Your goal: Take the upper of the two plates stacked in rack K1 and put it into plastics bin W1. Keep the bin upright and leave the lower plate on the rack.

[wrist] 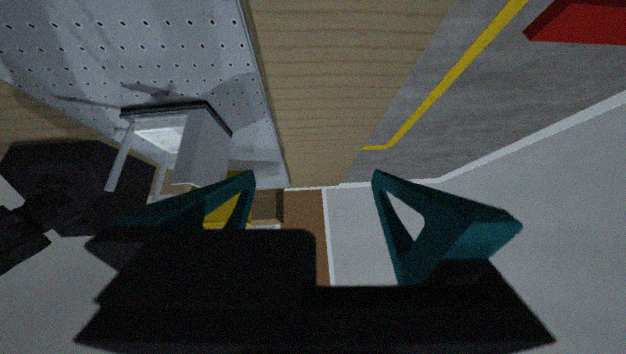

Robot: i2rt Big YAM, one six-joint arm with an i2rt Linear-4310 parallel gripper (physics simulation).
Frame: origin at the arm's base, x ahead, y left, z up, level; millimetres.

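Seen in the pictures: gripper, fingertip midpoint: (313,176); arm's base, origin of the base link: (71,201).
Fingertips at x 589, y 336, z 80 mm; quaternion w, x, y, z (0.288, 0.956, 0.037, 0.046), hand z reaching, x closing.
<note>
Pixels of each thing's top centre, then the offset from my fingertips to it. "spot": a spot on its surface instead. Level surfaces: height alone.
- yellow object, middle of its top: (221,225) dz -16, dx -273, dy -490 mm
- grey upright piece with a dark edge, surface spot: (202,150) spot: dz -102, dx -165, dy -130 mm
- perforated metal board, its level: dz -196 mm
- wooden surface, its level: dz -209 mm
My gripper (313,176) is open, with its two teal fingers wide apart and no object between them. It shows low in the wrist view, over the dark body of the hand. No stacked plates can be made out in this view. A yellow object (218,213) shows partly behind the left finger; I cannot tell whether it is bin W1. Neither rack K1 nor bin W1 can be identified for certain.
A grey upright piece with a dark edge (202,150) stands on the perforated metal board (165,42) at the left. Black machinery (80,185) is at the far left. A wooden surface (340,75), yellow floor line (432,100) and red object (585,25) also show.
</note>
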